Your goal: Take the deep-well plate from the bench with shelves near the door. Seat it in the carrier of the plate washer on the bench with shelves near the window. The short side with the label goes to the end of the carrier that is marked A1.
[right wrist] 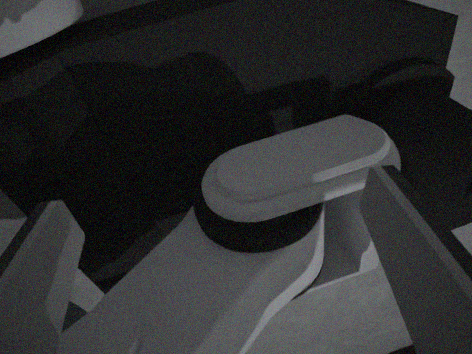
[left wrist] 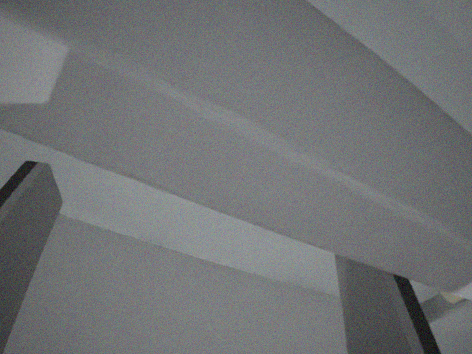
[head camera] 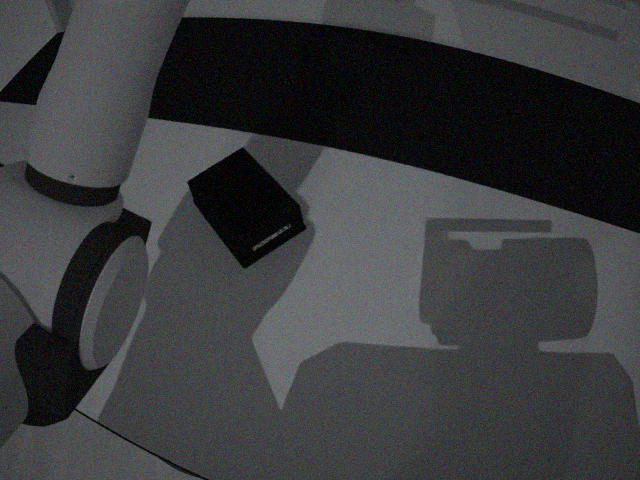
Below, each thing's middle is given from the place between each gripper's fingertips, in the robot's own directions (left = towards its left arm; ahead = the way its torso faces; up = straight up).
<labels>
The deep-well plate (head camera: 252,214) is 470 mm below my left hand, 140 mm to the left of it and 140 mm behind it.
The deep-well plate lies 730 mm ahead of my right hand, 440 mm to the left of it and 340 mm above it.
</labels>
